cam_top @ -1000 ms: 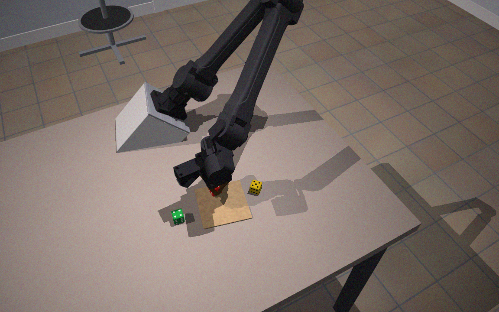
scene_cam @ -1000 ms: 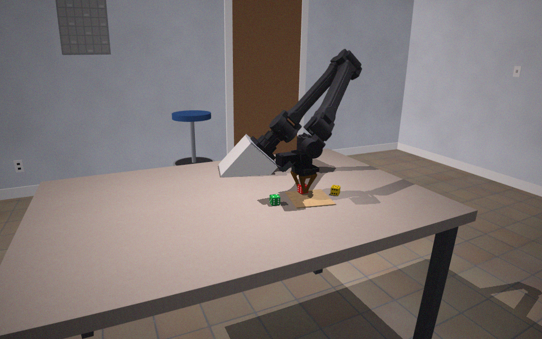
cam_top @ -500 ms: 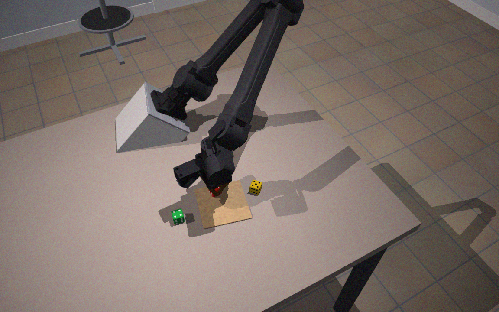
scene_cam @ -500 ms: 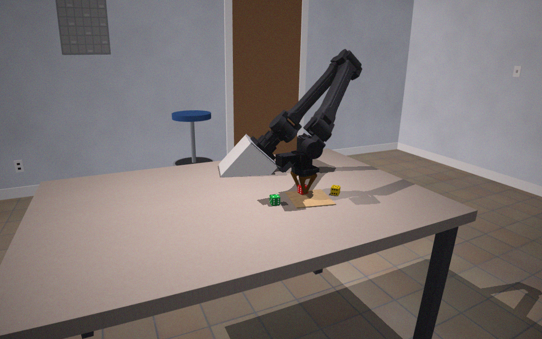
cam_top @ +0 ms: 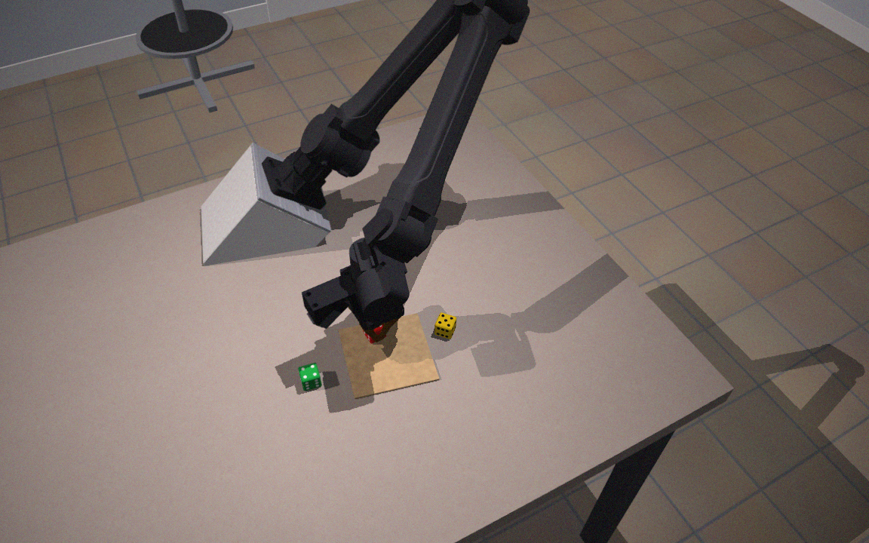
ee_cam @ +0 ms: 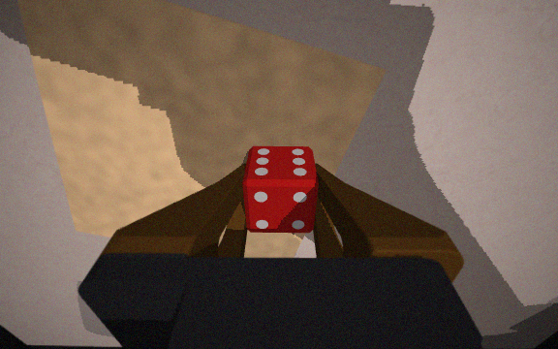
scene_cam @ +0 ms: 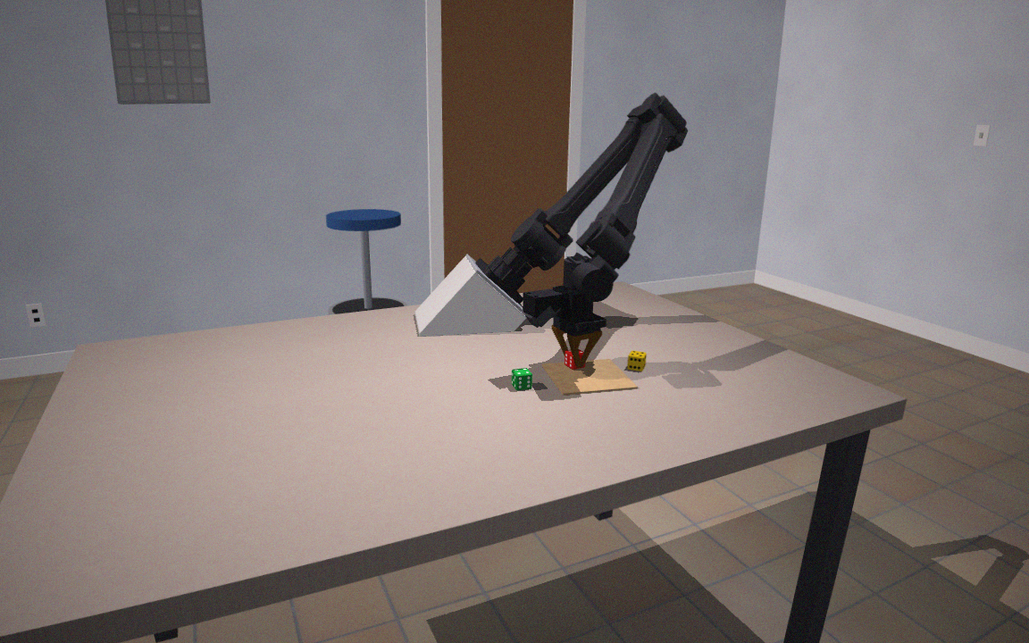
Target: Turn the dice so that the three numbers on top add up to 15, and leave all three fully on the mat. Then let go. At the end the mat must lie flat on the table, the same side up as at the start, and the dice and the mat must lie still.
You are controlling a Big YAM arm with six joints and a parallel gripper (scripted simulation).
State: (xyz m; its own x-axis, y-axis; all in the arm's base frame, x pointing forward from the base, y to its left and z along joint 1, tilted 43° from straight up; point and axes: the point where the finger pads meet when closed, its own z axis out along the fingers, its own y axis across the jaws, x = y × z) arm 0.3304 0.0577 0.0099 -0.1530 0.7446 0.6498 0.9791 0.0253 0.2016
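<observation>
Now: the red die right at my hand. Also, from my hand: yellow die (3 cm ahead, 12 cm to the left); tan mat (4 cm ahead, 1 cm to the left, 2 cm below); green die (5 cm ahead, 13 cm to the right).
</observation>
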